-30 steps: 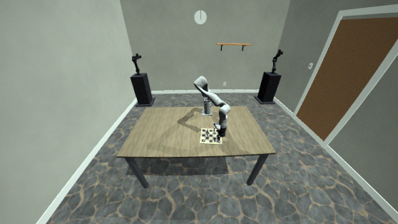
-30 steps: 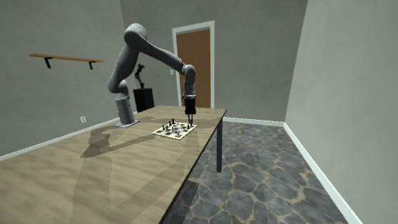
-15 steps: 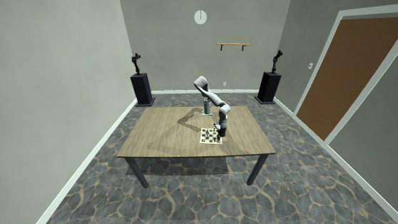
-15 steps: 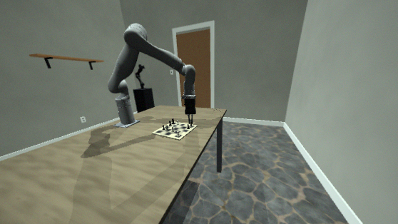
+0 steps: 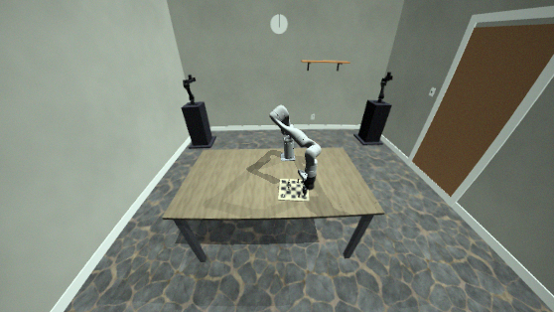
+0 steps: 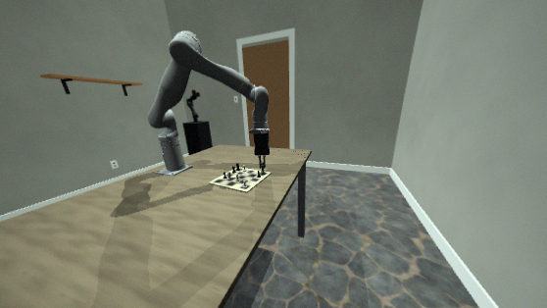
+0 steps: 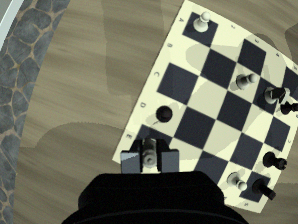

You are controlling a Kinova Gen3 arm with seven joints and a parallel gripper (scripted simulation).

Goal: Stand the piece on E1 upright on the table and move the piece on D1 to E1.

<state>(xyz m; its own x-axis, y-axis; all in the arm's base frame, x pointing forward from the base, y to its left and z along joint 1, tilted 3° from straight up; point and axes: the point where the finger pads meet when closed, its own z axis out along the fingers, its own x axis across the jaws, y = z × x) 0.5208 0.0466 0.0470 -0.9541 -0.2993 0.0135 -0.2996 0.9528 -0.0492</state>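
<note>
The chessboard is 90 mm behind my hand, 60 mm to the right of it and 50 mm below it. Round my hand: white piece: 20 mm below.
</note>
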